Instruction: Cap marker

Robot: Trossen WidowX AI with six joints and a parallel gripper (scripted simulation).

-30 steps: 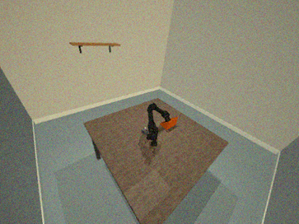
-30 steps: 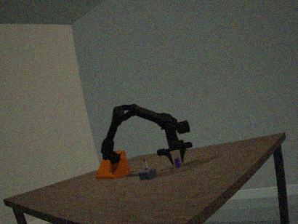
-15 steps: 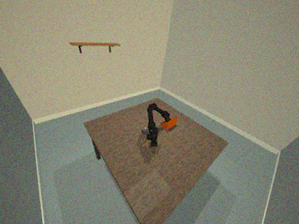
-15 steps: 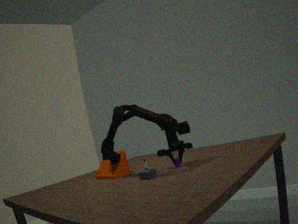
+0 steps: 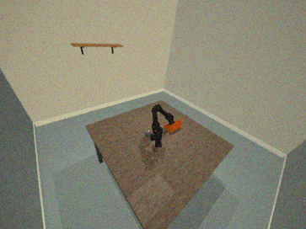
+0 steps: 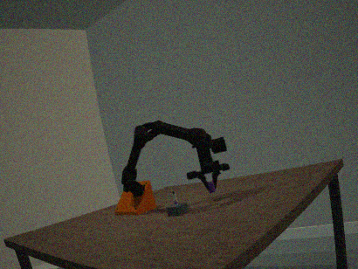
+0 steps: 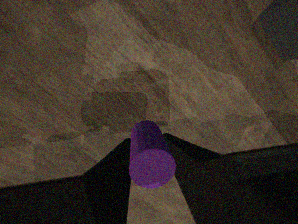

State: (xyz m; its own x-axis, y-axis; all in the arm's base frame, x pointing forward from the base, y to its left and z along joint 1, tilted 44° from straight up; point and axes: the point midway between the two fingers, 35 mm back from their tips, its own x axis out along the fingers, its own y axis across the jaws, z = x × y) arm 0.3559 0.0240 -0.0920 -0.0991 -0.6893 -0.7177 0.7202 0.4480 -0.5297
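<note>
My gripper tip is now 200 mm to the left of the grey holder block, 60 mm past it and 30 mm above it. Also, from my gripper tip: purple cap (10 mm above).
</note>
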